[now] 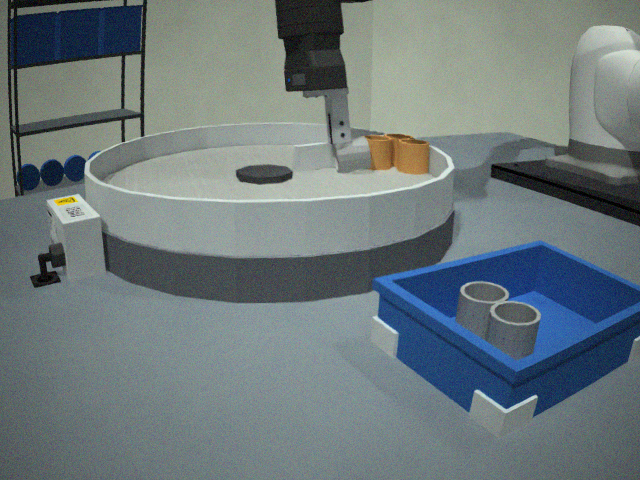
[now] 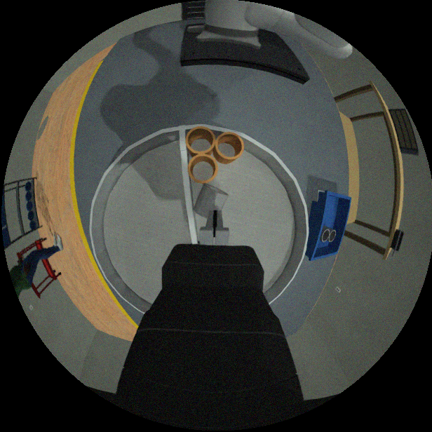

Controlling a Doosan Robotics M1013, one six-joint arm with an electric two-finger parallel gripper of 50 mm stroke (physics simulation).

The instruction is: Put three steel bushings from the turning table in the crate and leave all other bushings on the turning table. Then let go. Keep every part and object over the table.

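Frame: origin at the arm's base, x right, y ahead, z up, level; centimetres.
Seen in the pictures: gripper, fingertip midpoint: (image 1: 339,142); arm's base, link origin: (image 1: 604,173).
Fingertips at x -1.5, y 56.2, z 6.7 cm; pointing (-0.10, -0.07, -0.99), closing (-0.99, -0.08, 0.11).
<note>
Offsets run from my fingertips to a thing's middle. "*": to the spot under its first point.
Two steel bushings @[dx -31.5, dy +4.0, dz -6.7 cm] (image 1: 471,312) @[dx -35.3, dy +4.1, dz -6.7 cm] (image 1: 511,335) stand side by side, touching, in the blue crate @[dx -34.1, dy +1.4, dz -6.6 cm] (image 1: 434,351) (image 2: 313,225). A third grey steel bushing @[dx +0.7, dy -1.9, dz -1.7 cm] (image 1: 356,156) (image 2: 209,198) lies on its side, turned at an angle, on the turning table (image 1: 268,227) (image 2: 299,200). My gripper (image 1: 338,143) (image 2: 214,217) points down at this bushing's end, its fingers together and shut on it; the exact contact is hard to see. Three orange bushings @[dx -0.8, dy -9.8, dz -2.0 cm] (image 1: 413,156) (image 2: 202,168) stand close together near the rim, beside the lying bushing.
A low pale divider @[* dx +2.5, dy +2.2, dz -2.0 cm] (image 1: 312,156) (image 2: 186,185) crosses the turning table close beside the lying bushing. A dark hub @[dx +1.7, dy +8.6, dz -3.4 cm] (image 1: 264,174) sits at its centre. A white box @[dx -2.9, dy +31.4, dz -6.2 cm] (image 1: 82,248) stands at its left side. White corner brackets @[* dx -29.2, dy +11.0, dz -7.9 cm] (image 1: 385,336) hold the crate. The robot's dark base plate (image 1: 578,188) (image 2: 235,55) lies behind.
</note>
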